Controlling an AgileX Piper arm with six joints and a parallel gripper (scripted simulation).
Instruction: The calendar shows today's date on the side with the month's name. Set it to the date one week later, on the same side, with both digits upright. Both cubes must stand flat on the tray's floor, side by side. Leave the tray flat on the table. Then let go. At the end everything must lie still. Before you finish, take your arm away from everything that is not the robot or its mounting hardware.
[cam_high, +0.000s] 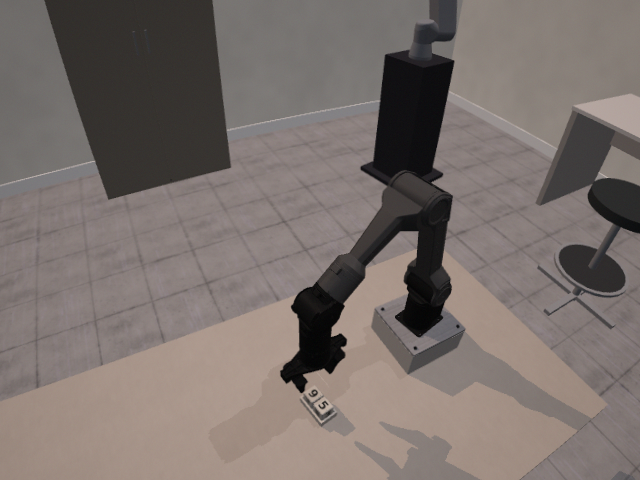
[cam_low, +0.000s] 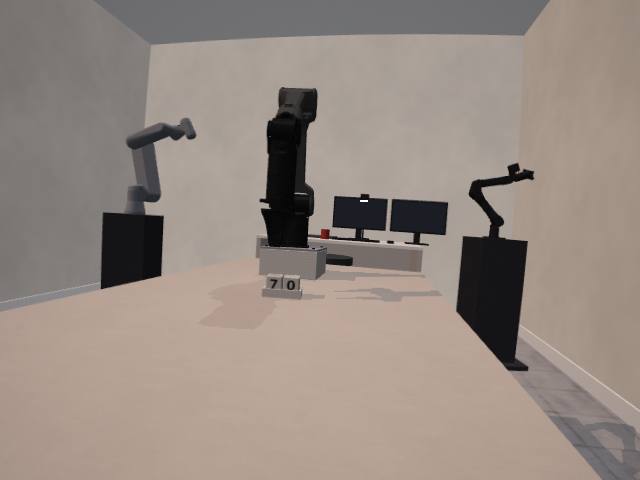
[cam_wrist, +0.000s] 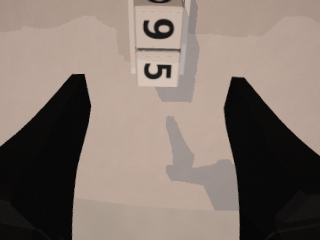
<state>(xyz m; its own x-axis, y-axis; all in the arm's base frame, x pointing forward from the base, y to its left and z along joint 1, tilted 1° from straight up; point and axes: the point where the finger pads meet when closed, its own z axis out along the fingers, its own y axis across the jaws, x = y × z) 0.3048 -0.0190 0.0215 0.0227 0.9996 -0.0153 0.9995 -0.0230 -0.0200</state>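
Now: the white number cube 8 cm below my hand. From my hand the other things lie so: tray 2 cm to the left, 10 cm below.
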